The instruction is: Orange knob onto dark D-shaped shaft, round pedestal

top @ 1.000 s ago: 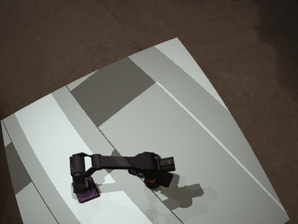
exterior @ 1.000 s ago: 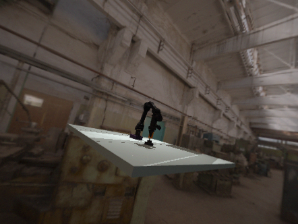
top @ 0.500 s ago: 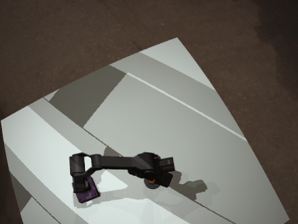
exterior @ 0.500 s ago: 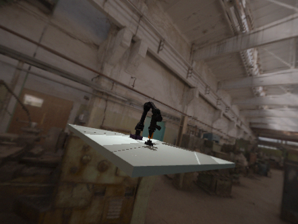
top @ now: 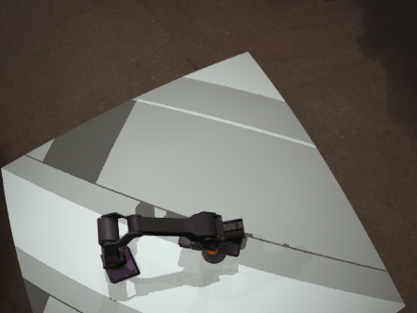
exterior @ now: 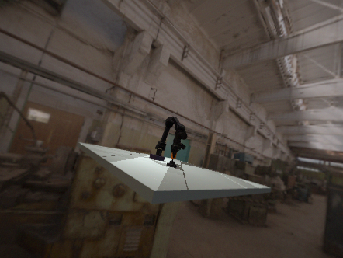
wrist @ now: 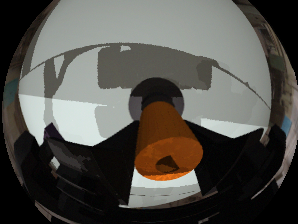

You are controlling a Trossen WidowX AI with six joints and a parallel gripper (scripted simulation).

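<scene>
The orange knob lies 20 mm above my gripper tip. Also, from my gripper tip: dark round pedestal: 40 mm below.
</scene>
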